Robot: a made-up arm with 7 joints. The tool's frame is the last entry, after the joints. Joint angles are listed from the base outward.
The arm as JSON. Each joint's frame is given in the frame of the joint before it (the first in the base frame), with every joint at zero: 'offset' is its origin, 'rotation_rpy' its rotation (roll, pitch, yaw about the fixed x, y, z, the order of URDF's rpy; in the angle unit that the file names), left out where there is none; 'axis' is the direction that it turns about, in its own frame. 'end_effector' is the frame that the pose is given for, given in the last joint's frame.
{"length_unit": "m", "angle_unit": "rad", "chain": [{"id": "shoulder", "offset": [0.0, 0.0, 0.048], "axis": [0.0, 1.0, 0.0]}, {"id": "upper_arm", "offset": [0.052, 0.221, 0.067], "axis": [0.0, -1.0, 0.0]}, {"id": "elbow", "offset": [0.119, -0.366, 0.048], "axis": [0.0, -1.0, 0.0]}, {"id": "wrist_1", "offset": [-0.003, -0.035, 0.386], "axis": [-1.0, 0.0, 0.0]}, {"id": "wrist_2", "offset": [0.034, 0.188, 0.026], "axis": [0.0, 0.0, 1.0]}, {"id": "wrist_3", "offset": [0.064, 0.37, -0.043], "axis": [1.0, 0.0, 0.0]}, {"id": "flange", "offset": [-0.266, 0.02, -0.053], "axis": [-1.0, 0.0, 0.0]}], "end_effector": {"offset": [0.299, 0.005, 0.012]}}
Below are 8 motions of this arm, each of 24 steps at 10 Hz.
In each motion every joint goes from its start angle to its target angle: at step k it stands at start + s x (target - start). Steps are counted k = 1, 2, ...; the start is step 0. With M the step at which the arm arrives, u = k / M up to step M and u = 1 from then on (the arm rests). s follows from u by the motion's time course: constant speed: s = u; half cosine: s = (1 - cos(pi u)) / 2; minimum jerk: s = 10 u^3 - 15 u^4 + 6 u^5.
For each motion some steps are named. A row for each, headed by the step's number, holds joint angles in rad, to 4 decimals.
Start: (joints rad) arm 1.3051 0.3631 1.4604 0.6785 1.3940 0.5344 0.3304
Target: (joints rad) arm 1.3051 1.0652 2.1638 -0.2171 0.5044 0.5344 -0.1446
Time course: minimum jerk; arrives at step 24
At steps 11, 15, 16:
11: 1.3051 0.6596 1.7574 0.3003 1.0184 0.5344 0.1298
15: 1.3051 0.8720 1.9702 0.0294 0.7492 0.5344 -0.0139
16: 1.3051 0.9178 2.0162 -0.0291 0.6911 0.5344 -0.0449

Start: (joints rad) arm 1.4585 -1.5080 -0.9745 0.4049 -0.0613 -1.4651 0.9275
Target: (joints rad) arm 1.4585 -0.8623 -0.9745 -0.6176 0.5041 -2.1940 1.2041
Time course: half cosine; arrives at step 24
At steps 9, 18, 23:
9: 1.4585 -1.3087 -0.9745 0.0893 0.1132 -1.6901 1.0129
18: 1.4585 -0.9569 -0.9745 -0.4679 0.4213 -2.0873 1.1636
23: 1.4585 -0.8651 -0.9745 -0.6132 0.5017 -2.1909 1.2029

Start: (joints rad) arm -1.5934 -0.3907 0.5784 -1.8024 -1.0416 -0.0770 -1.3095
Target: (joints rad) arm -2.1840 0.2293 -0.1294 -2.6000 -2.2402 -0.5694 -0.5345
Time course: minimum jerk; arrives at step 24
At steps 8, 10, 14, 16, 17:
8: -1.7174 -0.2606 0.4298 -1.9698 -1.2932 -0.1803 -1.1468
10: -1.7981 -0.1758 0.3331 -2.0789 -1.4571 -0.2477 -1.0409
14: -1.9793 0.0144 0.1159 -2.3235 -1.8247 -0.3987 -0.8031
16: -2.0600 0.0992 0.0192 -2.4326 -1.9886 -0.4661 -0.6972
17: -2.0941 0.1349 -0.0217 -2.4786 -2.0577 -0.4944 -0.6525

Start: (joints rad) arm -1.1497 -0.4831 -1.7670 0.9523 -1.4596 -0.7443 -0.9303
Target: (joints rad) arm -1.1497 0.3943 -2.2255 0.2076 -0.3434 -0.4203 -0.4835
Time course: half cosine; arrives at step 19
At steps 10, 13, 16, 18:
10: -1.1497 -0.0082 -2.0152 0.5492 -0.8554 -0.5689 -0.6885
13: -1.1497 0.1955 -2.1216 0.3763 -0.5962 -0.4937 -0.5847
16: -1.1497 0.3414 -2.1979 0.2525 -0.4107 -0.4398 -0.5104
18: -1.1497 0.3883 -2.2224 0.2127 -0.3510 -0.4225 -0.4865

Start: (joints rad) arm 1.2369 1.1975 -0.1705 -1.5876 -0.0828 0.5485 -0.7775
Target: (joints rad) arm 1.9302 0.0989 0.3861 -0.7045 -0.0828 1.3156 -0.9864
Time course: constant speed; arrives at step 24
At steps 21, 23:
21: 1.8435 0.2362 0.3165 -0.8149 -0.0828 1.2197 -0.9603
23: 1.9013 0.1447 0.3629 -0.7413 -0.0828 1.2836 -0.9777

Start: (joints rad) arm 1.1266 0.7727 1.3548 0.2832 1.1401 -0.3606 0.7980
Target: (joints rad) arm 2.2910 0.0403 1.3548 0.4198 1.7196 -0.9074 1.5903
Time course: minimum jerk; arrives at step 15
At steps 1, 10, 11, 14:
1: 1.1297 0.7707 1.3548 0.2836 1.1416 -0.3621 0.8001
10: 2.0466 0.1940 1.3548 0.3911 1.5980 -0.7926 1.4240
11: 2.1491 0.1296 1.3548 0.4032 1.6490 -0.8408 1.4937
14: 2.2879 0.0423 1.3548 0.4194 1.7181 -0.9059 1.5882

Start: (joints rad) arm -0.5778 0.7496 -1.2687 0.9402 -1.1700 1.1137 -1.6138
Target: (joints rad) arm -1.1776 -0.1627 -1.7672 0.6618 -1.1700 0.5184 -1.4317
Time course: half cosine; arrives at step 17
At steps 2, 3, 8, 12, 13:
2: -0.5981 0.7188 -1.2855 0.9308 -1.1700 1.0936 -1.6077
3: -0.6227 0.6813 -1.3060 0.9194 -1.1700 1.0691 -1.6002
8: -0.8500 0.3355 -1.4950 0.8138 -1.1700 0.8435 -1.5312
12: -1.0584 0.0186 -1.6682 0.7171 -1.1700 0.6367 -1.4679
13: -1.0993 -0.0436 -1.7021 0.6981 -1.1700 0.5961 -1.4555

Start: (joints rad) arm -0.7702 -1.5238 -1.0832 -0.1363 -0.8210 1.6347 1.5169
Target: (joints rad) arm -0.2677 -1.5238 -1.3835 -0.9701 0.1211 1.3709 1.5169
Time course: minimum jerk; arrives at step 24
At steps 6, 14, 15, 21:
6: -0.7182 -1.5238 -1.1143 -0.2226 -0.7235 1.6074 1.5169
14: -0.4419 -1.5238 -1.2794 -0.6811 -0.2055 1.4623 1.5169
15: -0.4060 -1.5238 -1.3009 -0.7406 -0.1382 1.4435 1.5169
21: -0.2758 -1.5238 -1.3787 -0.9567 0.1060 1.3751 1.5169

